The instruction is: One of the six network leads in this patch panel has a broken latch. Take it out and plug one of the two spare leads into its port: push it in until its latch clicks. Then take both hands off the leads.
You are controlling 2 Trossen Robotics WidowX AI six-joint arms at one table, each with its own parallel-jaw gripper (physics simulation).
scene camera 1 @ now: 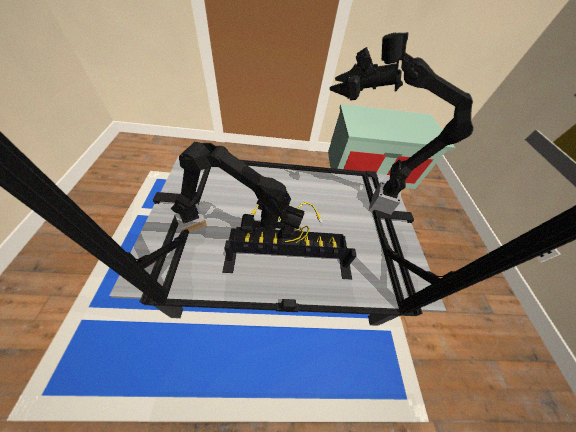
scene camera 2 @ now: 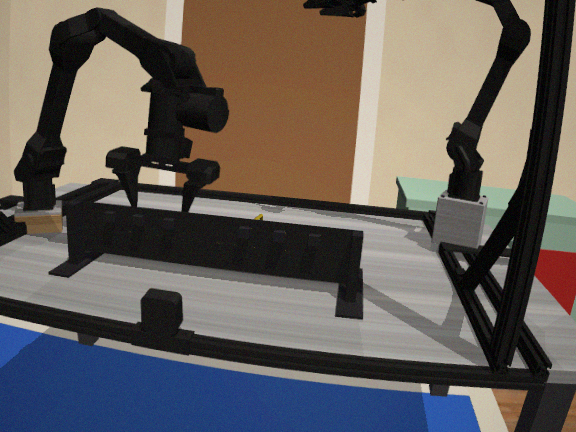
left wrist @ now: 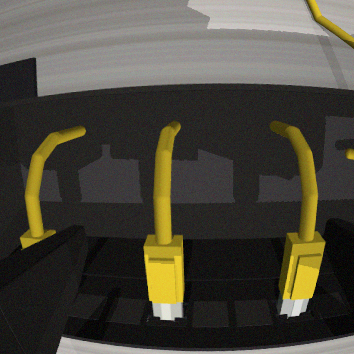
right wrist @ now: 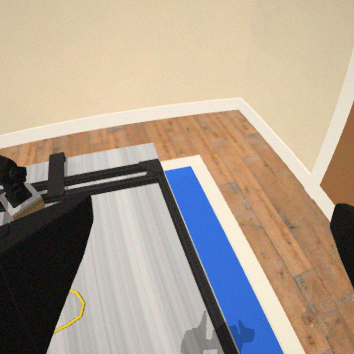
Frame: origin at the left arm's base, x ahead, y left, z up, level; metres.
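Seen in the pictures: left gripper, fingertip midpoint: (scene camera 1: 266, 236) (left wrist: 209, 236); right gripper, fingertip midpoint: (scene camera 1: 332, 83) (scene camera 2: 312, 10) (right wrist: 219, 212); left arm's base at its link origin: (scene camera 1: 189, 215) (scene camera 2: 38, 206) (right wrist: 18, 195); right arm's base at its link origin: (scene camera 1: 390, 191) (scene camera 2: 464, 197).
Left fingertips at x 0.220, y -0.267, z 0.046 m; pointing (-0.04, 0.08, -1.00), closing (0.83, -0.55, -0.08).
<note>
Offsets run from my left fingertips to a thing's top centre. "*": to the spot under its first point.
The black patch panel @(0.074 m ahead, 0.068 m right, 0.019 m up) (scene camera 1: 291, 248) (scene camera 2: 215, 247) (left wrist: 200, 220) stands across the table with yellow leads in two groups of three. In the left wrist view, a middle lead @(0.029 m back, 0.014 m right, 0.005 m up) (left wrist: 164, 280) and a right lead @(0.016 m ahead, 0.042 m right, 0.005 m up) (left wrist: 302, 272) show between the fingers; another lead @(* 0.059 m back, 0.033 m left, 0.001 m up) (left wrist: 37, 239) is partly hidden by the left finger. I cannot tell which latch is broken. A loose yellow lead @(* 0.310 m ahead, 0.100 m left, 0.084 m down) (scene camera 1: 311, 204) lies behind the panel; another yellow piece @(* 0.053 m ahead, 0.198 m left, 0.086 m down) (scene camera 1: 255, 209) shows beside the left arm. My left gripper (scene camera 1: 269, 228) (scene camera 2: 160, 208) (left wrist: 209, 236) is open above the panel's left group, holding nothing. My right gripper (scene camera 1: 334, 84) (right wrist: 219, 212) is open, raised high at the right.
Yellow cable loops @(* 0.144 m ahead, 0.046 m right, 0.021 m down) (scene camera 1: 303, 233) hang at the panel's middle, right of the left gripper. A black frame (scene camera 1: 225, 304) (scene camera 2: 280, 354) edges the table, with a small black block @(* 0.054 m back, 0.247 m right, 0.036 m down) (scene camera 1: 286, 304) (scene camera 2: 161, 311) on its near bar. A green cabinet (scene camera 1: 387, 125) stands beyond the table.
</note>
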